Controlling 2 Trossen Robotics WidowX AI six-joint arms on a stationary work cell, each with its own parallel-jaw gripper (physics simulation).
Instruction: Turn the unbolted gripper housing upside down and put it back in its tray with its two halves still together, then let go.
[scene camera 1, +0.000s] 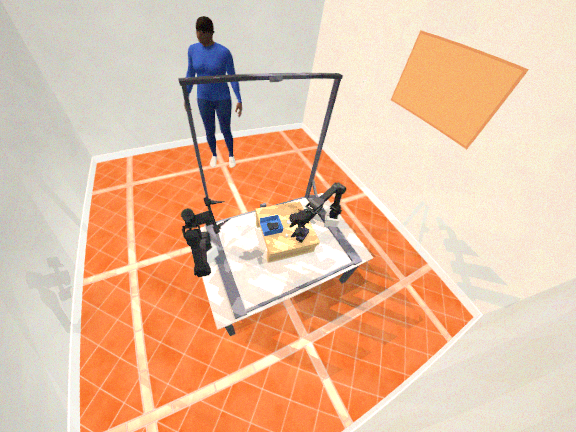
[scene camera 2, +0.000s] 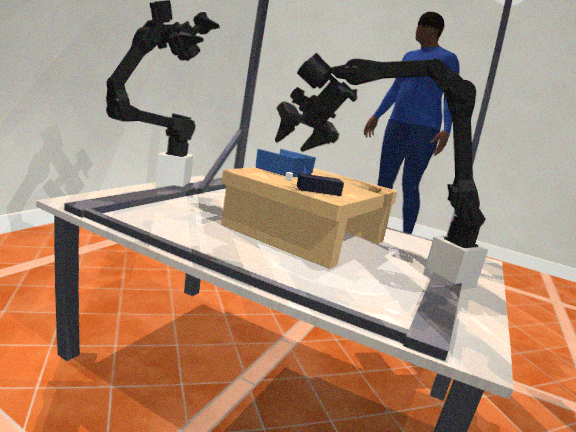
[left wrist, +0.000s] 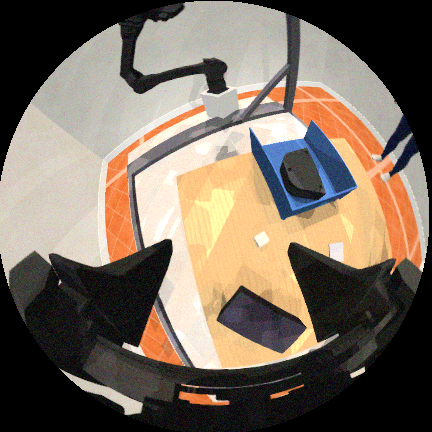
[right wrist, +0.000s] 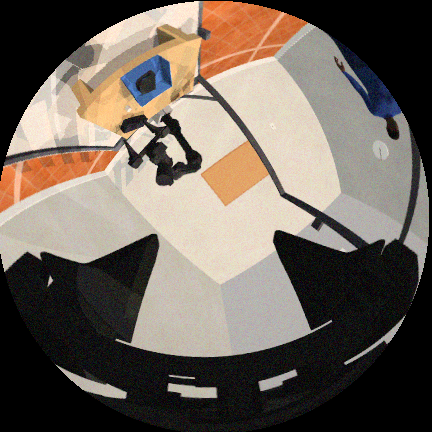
My left gripper (scene camera 2: 288, 146) is open and holds nothing. Also in view: a black part (scene camera 2: 306, 182). My right gripper (scene camera 2: 211, 32) is open, holding nothing. Also in view: a blue tray (scene camera 2: 287, 161).
My left gripper is seen too in the left wrist view (left wrist: 232, 247) and in the right wrist view (right wrist: 132, 129). My right gripper shows as well in the right wrist view (right wrist: 217, 238). The blue tray shows as well in the left wrist view (left wrist: 336, 178) and in the right wrist view (right wrist: 160, 66).
